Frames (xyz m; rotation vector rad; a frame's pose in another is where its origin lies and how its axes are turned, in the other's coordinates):
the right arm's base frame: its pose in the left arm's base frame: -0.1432 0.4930 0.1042 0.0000 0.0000 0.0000
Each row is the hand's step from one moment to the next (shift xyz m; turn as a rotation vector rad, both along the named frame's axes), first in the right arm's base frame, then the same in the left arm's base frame.
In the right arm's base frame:
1: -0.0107 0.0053 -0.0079 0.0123 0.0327 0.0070
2: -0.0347 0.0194 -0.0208 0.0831 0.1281 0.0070
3: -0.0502 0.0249 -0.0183 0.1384 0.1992 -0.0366
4: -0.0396 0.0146 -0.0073 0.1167 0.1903 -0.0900
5: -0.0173 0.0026 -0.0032 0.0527 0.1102 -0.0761
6: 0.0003 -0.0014 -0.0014 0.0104 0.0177 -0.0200
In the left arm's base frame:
1: -0.0107 0.0053 -0.0079 0.0123 0.0327 0.0070
2: -0.0347 0.0194 -0.0208 0.0831 0.1281 0.0070
3: -0.0502 0.0249 -0.0183 0.1384 0.1992 -0.0366
4: -0.0396 0.0146 -0.0073 0.1167 0.1903 -0.0900
5: -0.0173 0.0026 -0.0032 0.0527 0.1102 -0.0761
6: 0.0003 -0.0014 -0.0014 0.0104 0.0177 -0.0200

